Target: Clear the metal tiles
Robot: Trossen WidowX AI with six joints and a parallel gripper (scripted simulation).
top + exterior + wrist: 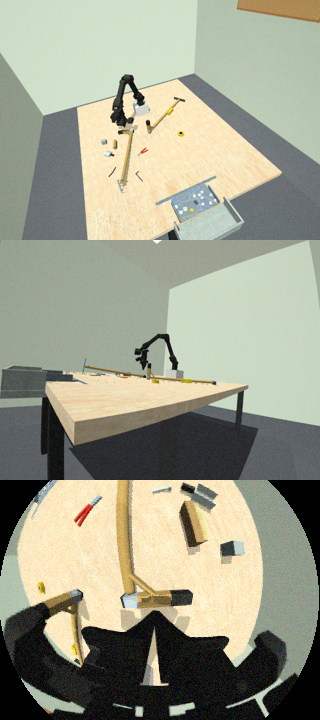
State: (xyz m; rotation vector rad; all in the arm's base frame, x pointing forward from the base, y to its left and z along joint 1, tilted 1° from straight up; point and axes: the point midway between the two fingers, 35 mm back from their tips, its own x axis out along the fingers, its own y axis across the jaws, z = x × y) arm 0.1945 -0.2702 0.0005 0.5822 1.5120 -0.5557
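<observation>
My gripper tip is now 1 cm short of the long scraper, 43 cm to the right of it and 1 cm above it. The rest, counted from my gripper tip: yellow spirit level (1 cm ahead, 50 cm to the left, 5 cm below); long wooden-handled tool (24 cm ahead, 14 cm to the right, 4 cm below); wooden block (8 cm ahead, 15 cm to the right, 6 cm below).
</observation>
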